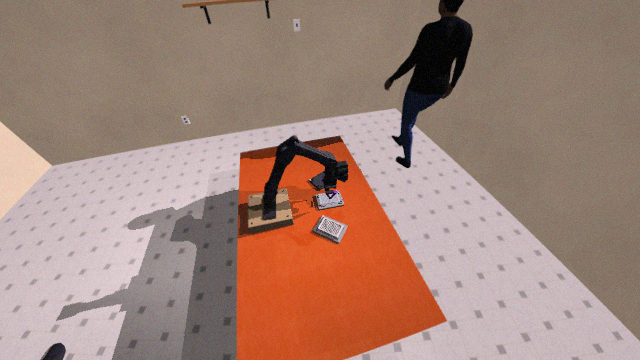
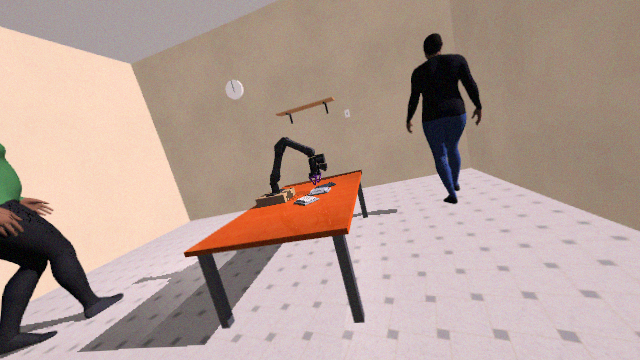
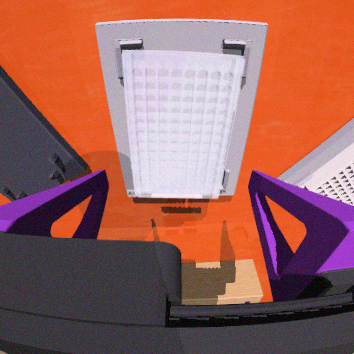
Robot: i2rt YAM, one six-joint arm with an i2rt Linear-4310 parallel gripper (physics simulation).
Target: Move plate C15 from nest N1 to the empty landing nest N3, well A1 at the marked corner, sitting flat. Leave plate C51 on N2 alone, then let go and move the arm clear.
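Note:
A clear plate, seemingly C15 (image 3: 180, 120) (image 1: 328, 199) (image 2: 320, 190), lies on the light grey middle nest (image 3: 110, 65). Its far end is between the two far corner brackets. It looks slightly askew, with a gap to the near right bracket; the near left bracket is hidden, and I cannot tell if it is fully flat. Labels and A1 are unreadable. My gripper (image 3: 178, 177) (image 1: 331, 195) (image 2: 315, 180) is open, its purple fingers apart from the plate on both sides, above its near end. A white plate, seemingly C51 (image 3: 340, 187) (image 1: 330, 227) (image 2: 307, 199), sits on another grey nest (image 3: 320, 150).
A dark nest (image 3: 30, 125) (image 1: 316, 181) with no plate showing stands on the other side of the middle nest. The wooden arm base (image 1: 255, 217) (image 2: 272, 200) (image 3: 247, 280) is on the orange table (image 1: 320, 300) (image 2: 270, 225). A person (image 1: 440, 60) (image 2: 442, 90) stands beyond the table.

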